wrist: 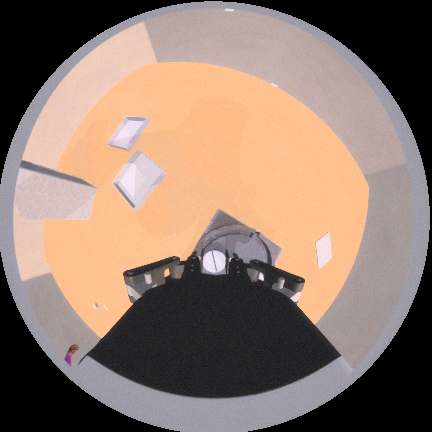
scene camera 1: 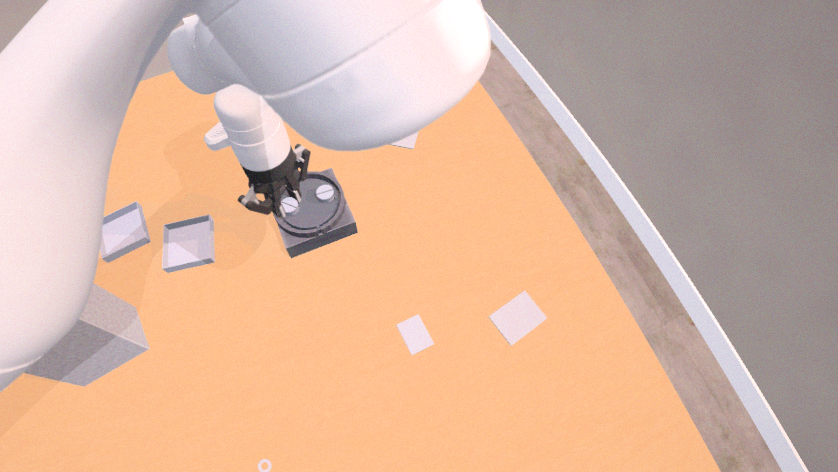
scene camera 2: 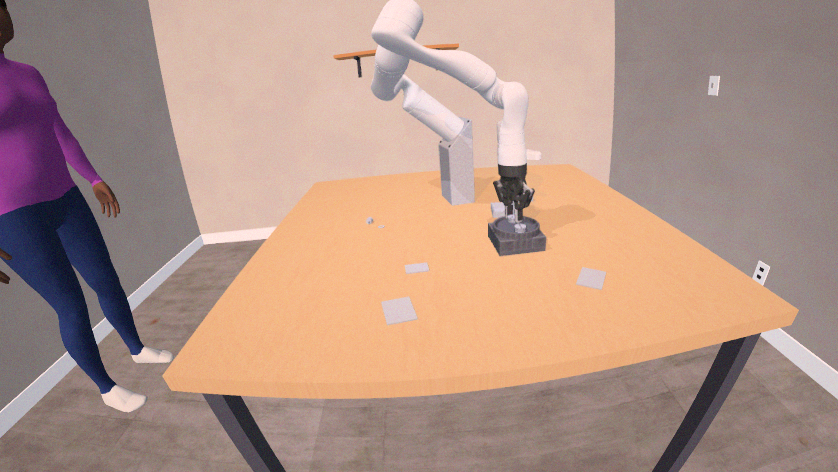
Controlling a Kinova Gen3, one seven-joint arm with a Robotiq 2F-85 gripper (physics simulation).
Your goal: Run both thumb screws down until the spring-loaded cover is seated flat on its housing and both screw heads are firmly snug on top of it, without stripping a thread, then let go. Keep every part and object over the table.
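Seen in the pictures: gripper, fingertip midpoint: (wrist: 214, 255) (scene camera 1: 288, 206) (scene camera 2: 513, 220); arm's base, link origin: (scene camera 2: 455, 131).
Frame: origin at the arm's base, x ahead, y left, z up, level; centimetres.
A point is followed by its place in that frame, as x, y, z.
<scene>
The dark square housing (scene camera 1: 323, 240) @(40.6, -3.5, -23.0) (scene camera 2: 521, 243) @(47.5, 1.2, -22.0) (wrist: 219, 219) @(37.0, 8.3, -21.0) stands on the table, with the round dark cover (scene camera 1: 317, 215) @(41.6, -0.5, -19.9) (wrist: 245, 244) @(41.6, 6.5, -19.9) inside its raised ring. My gripper (scene camera 1: 290, 205) @(38.1, 3.6, -19.7) (scene camera 2: 514, 218) @(38.1, 3.6, -19.7) (wrist: 214, 255) @(38.1, 3.6, -19.7) points down over it, its fingers shut on both sides of the left thumb screw (scene camera 1: 289, 204) @(38.4, 3.1, -18.5) (wrist: 213, 261) @(38.2, 3.1, -18.5), a pale slotted head. The other thumb screw (scene camera 1: 324, 192) @(44.5, 2.1, -18.6) (scene camera 2: 519, 227) @(45.3, 1.6, -18.6) stands free on the cover's far side from the trays; the gripper mostly hides it in the wrist view. Any gap under the heads or the cover is too small to tell.
Two shallow trays (scene camera 1: 188, 245) @(18.9, 10.0, -24.9) (scene camera 1: 124, 232) @(8.3, 20.0, -24.9) (wrist: 139, 180) @(19.7, 9.5, -24.9) (wrist: 129, 133) @(8.8, 19.7, -24.9) lie between housing and arm pedestal (scene camera 1: 93, 345) @(2.8, -4.5, -15.1) (scene camera 2: 456, 170) @(6.4, -2.3, -12.6). Flat pale plates (scene camera 1: 415, 334) @(45.1, -25.2, -24.7) (scene camera 1: 518, 317) @(60.8, -32.2, -24.7) (scene camera 2: 591, 277) @(64.7, 11.0, -24.7) lie on the table. A small ring (scene camera 1: 264, 465) @(15.3, -29.8, -24.8) and a small part (scene camera 2: 369, 221) @(12.4, -33.5, -23.8) lie farther off.
</scene>
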